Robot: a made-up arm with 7 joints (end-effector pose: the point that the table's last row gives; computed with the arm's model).
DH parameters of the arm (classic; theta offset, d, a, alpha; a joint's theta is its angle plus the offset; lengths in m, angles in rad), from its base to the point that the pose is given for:
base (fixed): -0.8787 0 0.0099 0
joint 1: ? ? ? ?
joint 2: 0 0.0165 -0.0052 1.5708
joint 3: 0 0.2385 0.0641 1.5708
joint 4: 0 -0.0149 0.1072 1.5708
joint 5: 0 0.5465 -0.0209 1.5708
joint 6: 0 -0.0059 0.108 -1.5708
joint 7: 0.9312 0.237 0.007 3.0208
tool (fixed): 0.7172 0.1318 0 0
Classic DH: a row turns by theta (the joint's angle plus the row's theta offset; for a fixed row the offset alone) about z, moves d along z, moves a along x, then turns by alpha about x.
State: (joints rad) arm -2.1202 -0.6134 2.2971 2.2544 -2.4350 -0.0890 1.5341
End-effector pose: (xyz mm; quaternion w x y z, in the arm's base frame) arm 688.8 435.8 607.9 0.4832 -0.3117 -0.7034 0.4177
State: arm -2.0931 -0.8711 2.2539 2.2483 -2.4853 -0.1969 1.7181
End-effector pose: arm 705.4 472.2 408.0 0.5462 -0.2922 -0.5983 0.5083
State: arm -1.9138 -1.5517 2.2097 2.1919 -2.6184 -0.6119 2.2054
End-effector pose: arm 560.6 410.6 -82.4 0.6721 -0.3188 -0.1818 0.6431
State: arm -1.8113 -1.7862 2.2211 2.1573 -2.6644 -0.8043 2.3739
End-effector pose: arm 475.0 332.3 -197.2 0.6715 -0.3903 -0.0153 0.6297
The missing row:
joint 1: 0.8787 0.3012 0.01 -1.5708
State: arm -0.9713 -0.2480 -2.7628 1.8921 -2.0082 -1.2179 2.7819
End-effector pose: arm -526.1 265.0 645.6 0.2558 0.3350 0.4379 0.7941
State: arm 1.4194 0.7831 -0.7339 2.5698 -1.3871 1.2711 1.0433
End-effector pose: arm 390.6 717.2 781.9 0.5699 -0.2005 -0.7886 -0.1145
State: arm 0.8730 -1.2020 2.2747 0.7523 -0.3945 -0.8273 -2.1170
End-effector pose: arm -410.1 161.6 -117.1 0.9279 0.0015 0.3624 -0.0872
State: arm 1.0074 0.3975 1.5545 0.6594 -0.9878 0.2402 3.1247
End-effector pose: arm -560.2 223.3 126.0 0.9566 0.0350 0.2875 0.0336
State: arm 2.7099 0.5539 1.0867 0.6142 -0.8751 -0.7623 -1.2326
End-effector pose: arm -282.1 -471.8 144.0 0.7018 -0.6231 -0.1040 -0.3293
